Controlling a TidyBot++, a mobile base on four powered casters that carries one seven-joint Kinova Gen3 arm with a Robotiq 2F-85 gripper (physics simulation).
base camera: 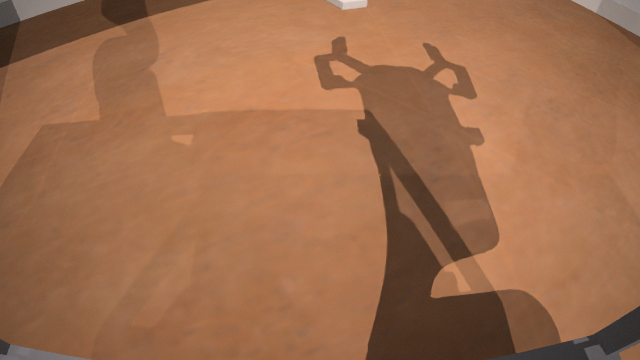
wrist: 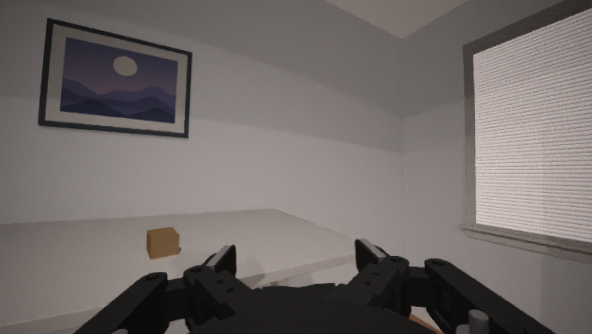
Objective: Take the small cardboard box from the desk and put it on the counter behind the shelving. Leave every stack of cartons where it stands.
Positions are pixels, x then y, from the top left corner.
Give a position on a desk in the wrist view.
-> At 72, 269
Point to a window with blinds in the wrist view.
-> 520, 82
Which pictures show my gripper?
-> The wrist view only.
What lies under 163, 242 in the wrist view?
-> A small cardboard box.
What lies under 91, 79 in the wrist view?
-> A framed moon picture.
